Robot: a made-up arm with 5 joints.
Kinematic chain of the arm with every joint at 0, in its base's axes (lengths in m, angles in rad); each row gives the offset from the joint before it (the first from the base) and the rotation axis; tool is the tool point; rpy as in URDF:
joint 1: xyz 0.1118 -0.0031 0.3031 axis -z
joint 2: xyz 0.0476 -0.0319 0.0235 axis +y
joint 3: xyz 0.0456 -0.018 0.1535 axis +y
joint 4: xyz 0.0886 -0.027 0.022 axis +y
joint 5: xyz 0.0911 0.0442 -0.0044 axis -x
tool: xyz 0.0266 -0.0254 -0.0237 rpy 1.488 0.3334 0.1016
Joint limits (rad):
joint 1: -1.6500..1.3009
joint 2: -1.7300..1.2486
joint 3: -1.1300..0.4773
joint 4: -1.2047..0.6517
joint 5: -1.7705..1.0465
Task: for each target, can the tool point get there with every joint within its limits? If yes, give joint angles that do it. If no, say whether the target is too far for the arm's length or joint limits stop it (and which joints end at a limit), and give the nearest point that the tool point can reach.
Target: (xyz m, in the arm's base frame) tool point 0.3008 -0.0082 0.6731
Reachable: yes | joints -0.2430 -0.0210 -0.9562 -0.3567 -0.2832
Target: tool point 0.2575 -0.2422 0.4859
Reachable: yes | joints 0.7806 -0.1670 0.1787 0.1444 0.8095
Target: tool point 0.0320 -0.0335 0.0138
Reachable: no: joint limits stop it (at a limit: joint 1, joint 2, joint 3) | nearest point 0.0974 -0.1452 0.1507 | short by 0.188 m
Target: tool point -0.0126 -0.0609 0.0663
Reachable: no: joint limits stop it (at a limit: joint 1, joint 2, joint 3) | nearest point 0.0815 -0.1443 0.1617 | short by 0.158 m
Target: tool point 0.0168 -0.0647 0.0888
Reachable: no: joint limits stop it (at a limit: joint 1, joint 2, joint 3) | nearest point 0.0824 -0.1404 0.1646 | short by 0.126 m
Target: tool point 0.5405 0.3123 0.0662
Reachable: no: too far | nearest point 0.4143 0.2195 0.1950 | short by 0.203 m
